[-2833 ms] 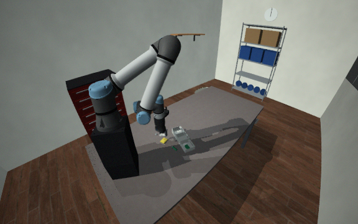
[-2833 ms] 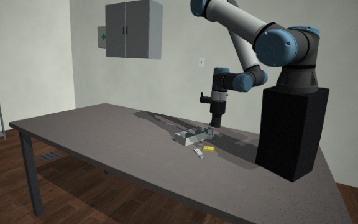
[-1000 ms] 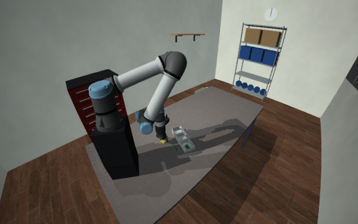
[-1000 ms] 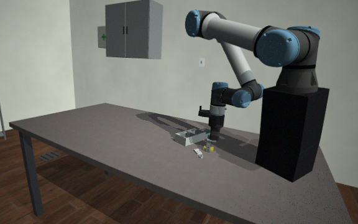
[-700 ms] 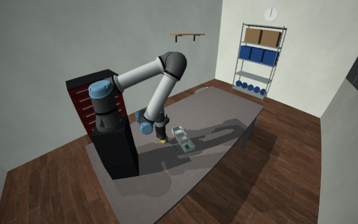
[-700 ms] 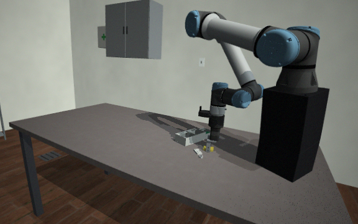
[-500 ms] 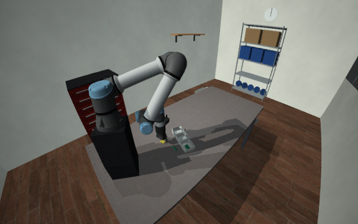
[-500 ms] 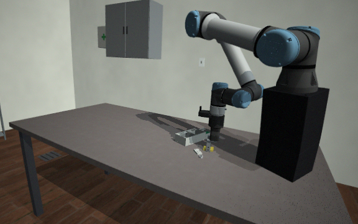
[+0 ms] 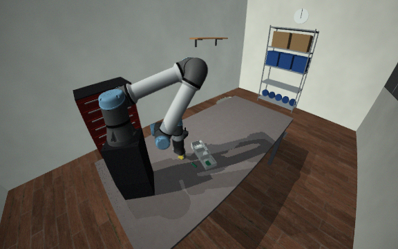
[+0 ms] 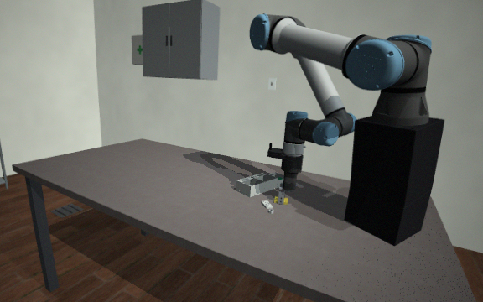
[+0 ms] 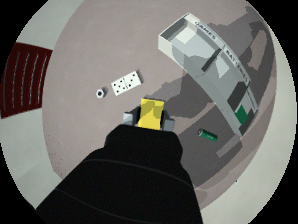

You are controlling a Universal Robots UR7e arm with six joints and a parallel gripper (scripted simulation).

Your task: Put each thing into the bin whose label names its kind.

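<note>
My hand is 120 mm to the left of the slim green thing and 10 mm above it. Round my hand: yellow block: 10 mm below.
</note>
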